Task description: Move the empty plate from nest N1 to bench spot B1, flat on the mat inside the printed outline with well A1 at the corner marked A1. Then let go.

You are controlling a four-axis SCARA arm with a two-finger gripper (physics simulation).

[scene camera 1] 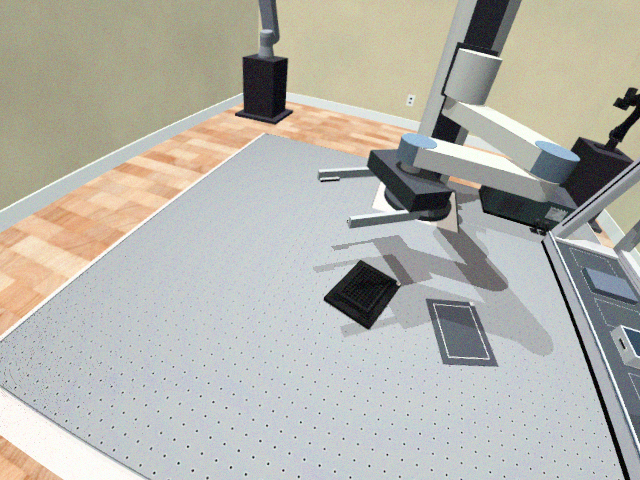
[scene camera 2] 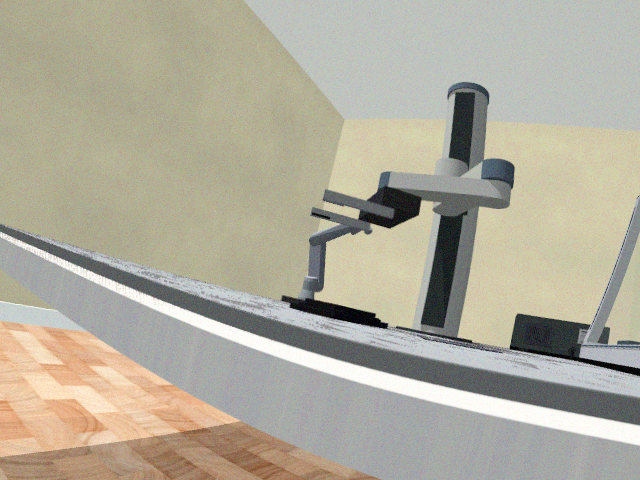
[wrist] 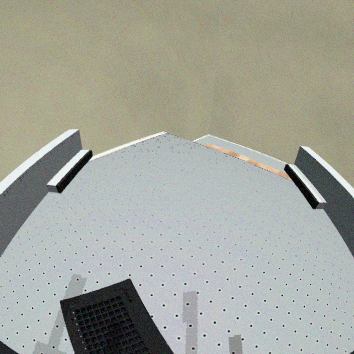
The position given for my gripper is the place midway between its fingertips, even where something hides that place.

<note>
My gripper point(scene camera 1: 332, 196) carries nothing. Also in view: a black well plate point(scene camera 1: 362, 292). Also in view: an outlined mat point(scene camera 1: 461, 338).
My gripper shows as well in scene camera 2 point(scene camera 2: 316, 203) and in the wrist view point(wrist: 192, 146).
</note>
